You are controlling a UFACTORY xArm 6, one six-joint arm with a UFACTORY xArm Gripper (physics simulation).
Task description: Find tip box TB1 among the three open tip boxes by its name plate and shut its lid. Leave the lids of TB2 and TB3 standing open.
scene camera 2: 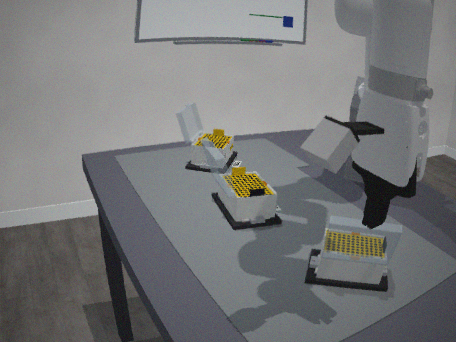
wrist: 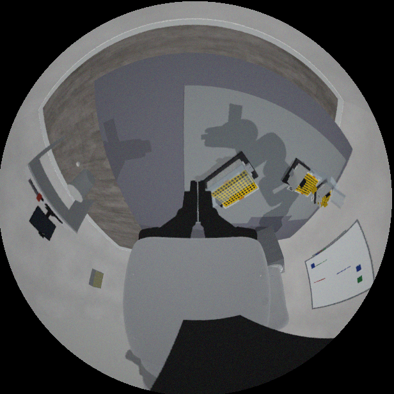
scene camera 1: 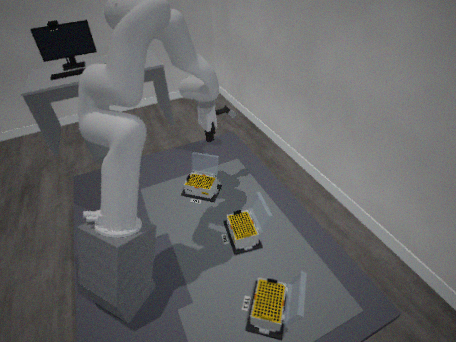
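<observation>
Three tip boxes with yellow racks stand with their clear lids up: one nearest my gripper, a middle one and one farthest from it. Their name plates in scene camera 1, at the nearest, middle and farthest box, are too blurred to read surely. My gripper is shut and empty, above and behind the nearest box's raised lid. Contact with that lid cannot be told.
The middle box's lid and the farthest box's lid stand up on the wall side. The boxes stand on a grey mat on the table. A grey wrist camera block sticks out beside the gripper.
</observation>
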